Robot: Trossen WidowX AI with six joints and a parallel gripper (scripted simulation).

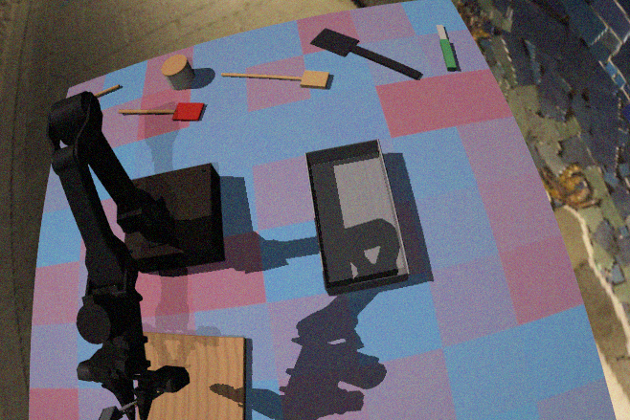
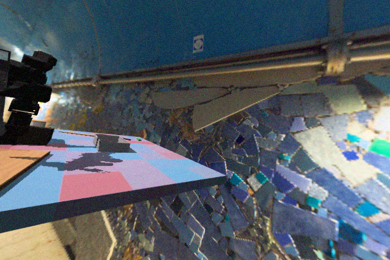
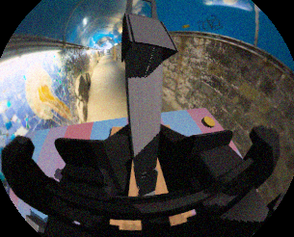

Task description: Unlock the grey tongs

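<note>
The wooden board is 200 mm below my gripper tip and 10 mm to the left of it. The rest, counted from my gripper tip: roasting tin (450 mm ahead, 330 mm to the left, 190 mm below); black spatula (790 mm to the left, 620 mm ahead, 210 mm below); red spatula (790 mm to the left, 210 mm below, 70 mm ahead).
</note>
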